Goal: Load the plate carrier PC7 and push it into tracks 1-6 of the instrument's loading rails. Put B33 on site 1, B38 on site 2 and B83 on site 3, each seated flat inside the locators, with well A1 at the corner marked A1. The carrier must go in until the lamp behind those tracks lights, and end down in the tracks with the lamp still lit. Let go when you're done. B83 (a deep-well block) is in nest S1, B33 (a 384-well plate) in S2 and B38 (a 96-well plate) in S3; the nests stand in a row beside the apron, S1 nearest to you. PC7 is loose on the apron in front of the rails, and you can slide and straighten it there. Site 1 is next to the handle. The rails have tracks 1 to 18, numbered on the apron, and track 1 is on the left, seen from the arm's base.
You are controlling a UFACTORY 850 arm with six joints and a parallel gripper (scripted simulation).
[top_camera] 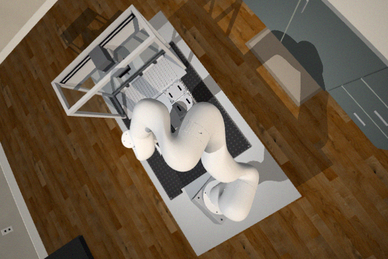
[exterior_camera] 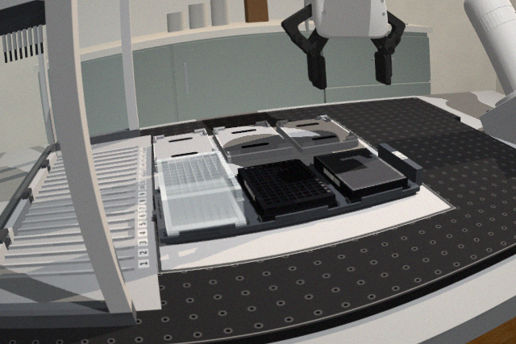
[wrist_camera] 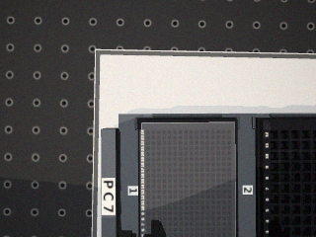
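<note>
My gripper is now 70 mm short of the perforated dark deck, 80 mm to the left of it and 140 mm above it. Also, from my hand: dark plate carrier PC7: 90 mm ahead, 10 mm to the left, 120 mm below; black welled plate: 100 mm ahead, 10 mm to the left, 120 mm below; clear deep-well block B83: 200 mm ahead, 10 mm to the left, 110 mm below.
</note>
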